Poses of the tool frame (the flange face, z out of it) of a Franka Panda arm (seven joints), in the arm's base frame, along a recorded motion.
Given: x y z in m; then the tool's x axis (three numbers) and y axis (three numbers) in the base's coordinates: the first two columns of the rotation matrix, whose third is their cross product.
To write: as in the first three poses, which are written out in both.
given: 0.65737 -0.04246 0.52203 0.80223 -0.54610 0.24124 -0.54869 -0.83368 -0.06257
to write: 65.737 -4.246 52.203 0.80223 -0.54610 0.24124 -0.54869 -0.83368 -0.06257
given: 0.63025 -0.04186 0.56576 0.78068 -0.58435 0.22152 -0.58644 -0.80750 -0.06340
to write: 63.025 -4.186 56.576 0.78068 -0.58435 0.22152 -0.58644 -0.80750 -0.06340
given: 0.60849 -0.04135 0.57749 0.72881 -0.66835 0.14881 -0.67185 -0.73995 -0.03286
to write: 60.849 -4.135 57.749 0.72881 -0.66835 0.14881 -0.67185 -0.73995 -0.03286
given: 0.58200 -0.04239 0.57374 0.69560 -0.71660 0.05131 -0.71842 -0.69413 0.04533
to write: 58.200 -4.239 57.374 0.69560 -0.71660 0.05131 -0.71842 -0.69413 0.04533
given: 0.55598 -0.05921 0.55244 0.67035 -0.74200 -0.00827 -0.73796 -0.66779 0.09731
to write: 55.598 -5.921 55.244 0.67035 -0.74200 -0.00827 -0.73796 -0.66779 0.09731
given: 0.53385 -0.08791 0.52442 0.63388 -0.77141 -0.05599 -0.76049 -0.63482 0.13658
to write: 53.385 -8.791 52.442 0.63388 -0.77141 -0.05599 -0.76049 -0.63482 0.13658
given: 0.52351 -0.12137 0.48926 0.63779 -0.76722 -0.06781 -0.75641 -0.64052 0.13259
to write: 52.351 -12.137 48.926 0.63779 -0.76722 -0.06781 -0.75641 -0.64052 0.13259
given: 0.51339 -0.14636 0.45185 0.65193 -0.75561 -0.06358 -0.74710 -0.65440 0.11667
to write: 51.339 -14.636 45.185 0.65193 -0.75561 -0.06358 -0.74710 -0.65440 0.11667
